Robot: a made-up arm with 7 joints.
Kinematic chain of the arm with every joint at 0, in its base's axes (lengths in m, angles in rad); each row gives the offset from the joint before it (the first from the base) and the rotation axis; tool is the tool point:
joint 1: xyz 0 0.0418 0 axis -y
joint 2: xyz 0 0.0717 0 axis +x
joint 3: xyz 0 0 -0.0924 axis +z
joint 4: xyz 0 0 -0.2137 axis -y
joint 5: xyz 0 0 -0.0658 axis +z
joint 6: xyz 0 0 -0.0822 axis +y
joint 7: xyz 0 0 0 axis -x
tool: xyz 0 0 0
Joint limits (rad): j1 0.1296..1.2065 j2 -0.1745..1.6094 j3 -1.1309..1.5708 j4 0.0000..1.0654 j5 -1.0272..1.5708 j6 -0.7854..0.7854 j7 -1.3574..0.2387
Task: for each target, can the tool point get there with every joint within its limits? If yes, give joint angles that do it. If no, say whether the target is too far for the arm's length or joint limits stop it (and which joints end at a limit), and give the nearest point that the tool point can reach.
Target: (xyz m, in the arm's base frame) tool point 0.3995 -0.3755 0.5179
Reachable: no: too far | nearest point 0.3729 -0.0264 -0.0295 | short by 0.650 m
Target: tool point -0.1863 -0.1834 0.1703
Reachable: no: joint limits stop it (at a limit: joint 1, joint 2, joint 3, joint 4) | nearest point 0.1001 -0.0675 -0.3416 | short by 0.598 m
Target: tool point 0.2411 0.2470 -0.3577
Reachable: yes | joints 0.5207 0.2763 0.3411 0.2256 0.6199 -0.3851 -0.0573
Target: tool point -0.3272 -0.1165 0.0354
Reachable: no: joint limits stop it (at a limit: joint 1, joint 2, joint 3, joint 4) | nearest point 0.1001 -0.0675 -0.3416 | short by 0.572 m
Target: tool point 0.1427 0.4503 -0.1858
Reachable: yes | joints 0.3250 0.7549 0.8886 0.9497 0.1192 0.6619 -0.3289
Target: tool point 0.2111 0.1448 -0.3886
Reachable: yes | joints 0.3644 0.1421 -0.4870 0.4660 0.5884 0.3616 -0.4996
